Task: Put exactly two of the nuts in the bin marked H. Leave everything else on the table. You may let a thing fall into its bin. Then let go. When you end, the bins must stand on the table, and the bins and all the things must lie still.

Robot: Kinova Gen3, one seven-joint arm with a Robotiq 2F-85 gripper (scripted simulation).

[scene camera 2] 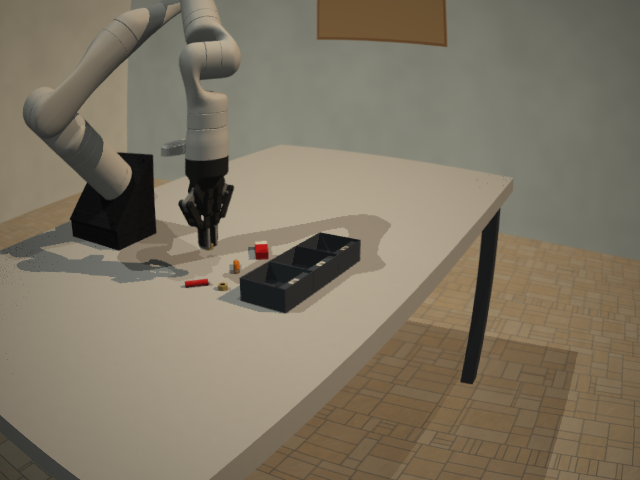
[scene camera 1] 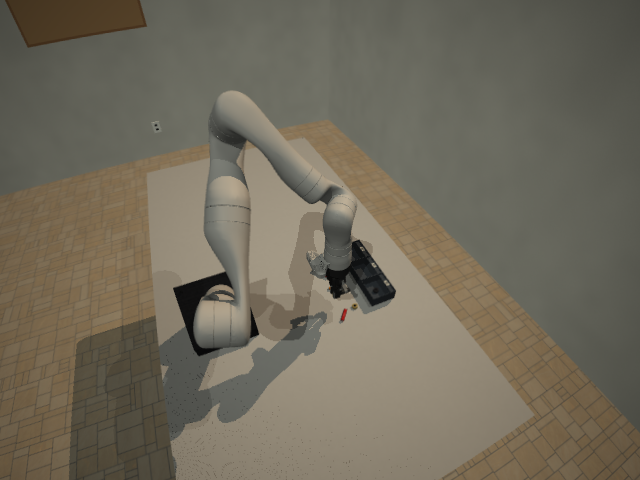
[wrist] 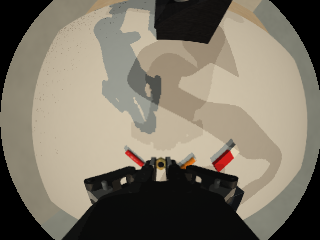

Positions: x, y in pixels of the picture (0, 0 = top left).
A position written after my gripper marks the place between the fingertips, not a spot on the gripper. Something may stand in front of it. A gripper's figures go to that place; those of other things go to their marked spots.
Labels:
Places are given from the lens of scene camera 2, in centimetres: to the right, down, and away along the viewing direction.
my gripper (scene camera 2: 208, 247): -19, 1, 103
black three-compartment bin row (scene camera 2: 304, 269): -2, 5, 97

